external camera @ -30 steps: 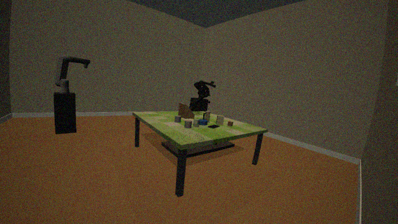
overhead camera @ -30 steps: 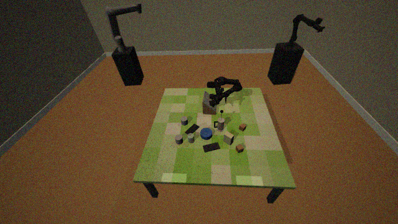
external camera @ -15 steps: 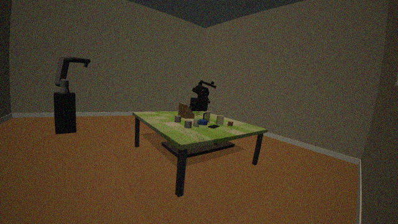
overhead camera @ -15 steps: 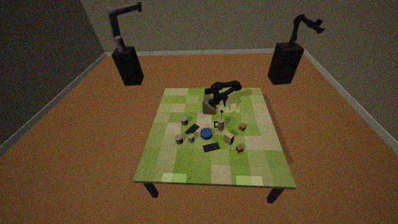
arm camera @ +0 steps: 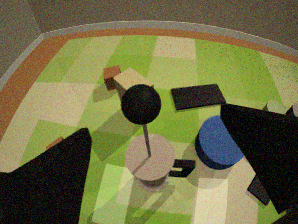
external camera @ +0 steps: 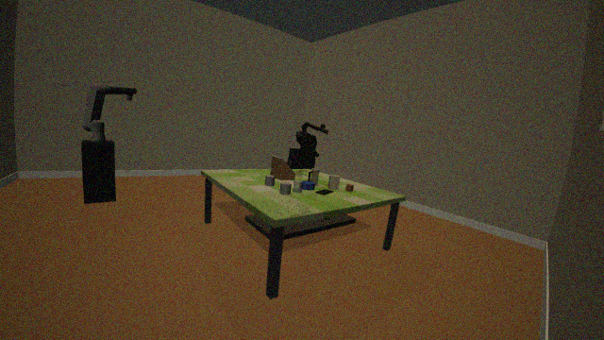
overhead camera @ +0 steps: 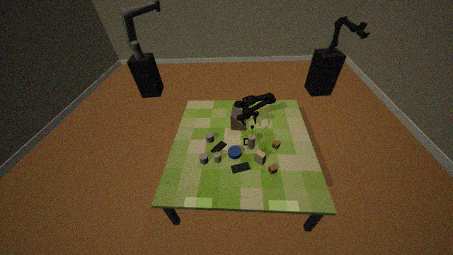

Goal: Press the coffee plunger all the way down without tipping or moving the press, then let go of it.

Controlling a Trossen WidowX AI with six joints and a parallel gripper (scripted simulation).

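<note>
My gripper tip is 13 cm above the coffee press and 2 cm short of it. The rest, counted from my gripper tip: blue disc: 23 cm below, 14 cm to the right, 8 cm ahead; tan box: 20 cm below, 19 cm ahead, 6 cm to the left.
</note>
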